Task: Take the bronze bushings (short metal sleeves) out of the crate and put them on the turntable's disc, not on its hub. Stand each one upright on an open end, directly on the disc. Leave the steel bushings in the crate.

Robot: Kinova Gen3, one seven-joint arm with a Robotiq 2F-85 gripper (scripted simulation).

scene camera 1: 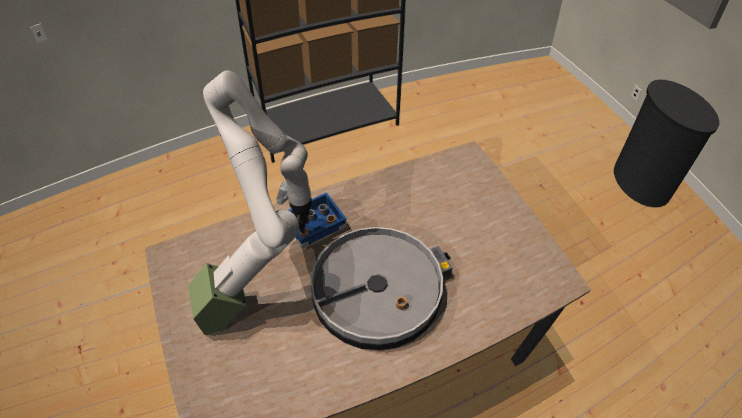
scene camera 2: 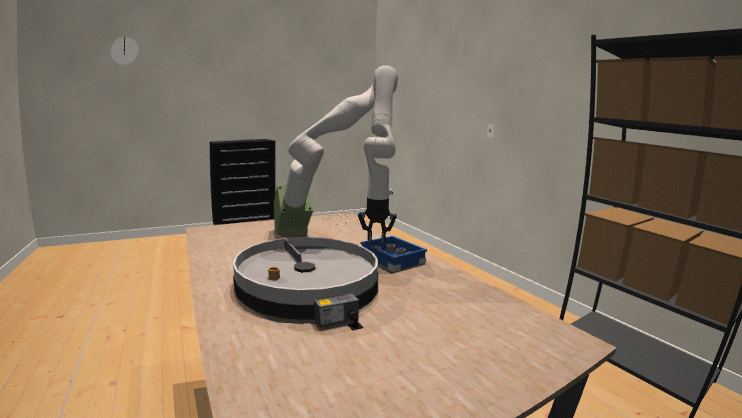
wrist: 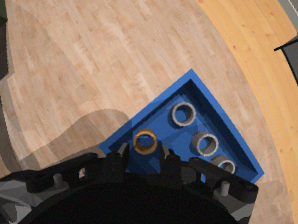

same spot on blue crate: point(scene camera 2: 394, 263) = point(scene camera 1: 344, 222)
